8 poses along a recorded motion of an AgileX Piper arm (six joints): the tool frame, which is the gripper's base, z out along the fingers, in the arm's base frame.
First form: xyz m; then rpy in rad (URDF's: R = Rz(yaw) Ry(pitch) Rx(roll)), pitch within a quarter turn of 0, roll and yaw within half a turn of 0.
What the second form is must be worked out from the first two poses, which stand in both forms.
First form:
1: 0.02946, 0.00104, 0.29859, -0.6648, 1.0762, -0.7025
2: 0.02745, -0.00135, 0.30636, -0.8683, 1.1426, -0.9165
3: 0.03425, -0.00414, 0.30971, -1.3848, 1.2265, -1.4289
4: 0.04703, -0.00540, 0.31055, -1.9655, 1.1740, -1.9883
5: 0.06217, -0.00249, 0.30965, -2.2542, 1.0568, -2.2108
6: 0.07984, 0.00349, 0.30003, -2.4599, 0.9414, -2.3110
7: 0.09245, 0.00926, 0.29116, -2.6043, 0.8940, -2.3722
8: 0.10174, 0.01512, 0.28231, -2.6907, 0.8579, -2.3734
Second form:
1: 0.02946, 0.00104, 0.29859, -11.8, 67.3, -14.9
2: 0.02745, -0.00135, 0.30636, -12.4, 73.7, -16.5
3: 0.03425, -0.00414, 0.30971, -13.2, 85.8, -17.1
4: 0.04703, -0.00540, 0.31055, -15.7, 97.9, -17.8
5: 0.06217, -0.00249, 0.30965, -21.0, 106.7, -17.1
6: 0.07984, 0.00349, 0.30003, -27.6, 114.4, -13.8
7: 0.09245, 0.00926, 0.29116, -30.8, 118.9, -9.2
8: 0.10174, 0.01512, 0.28231, -34.8, 121.2, -5.2
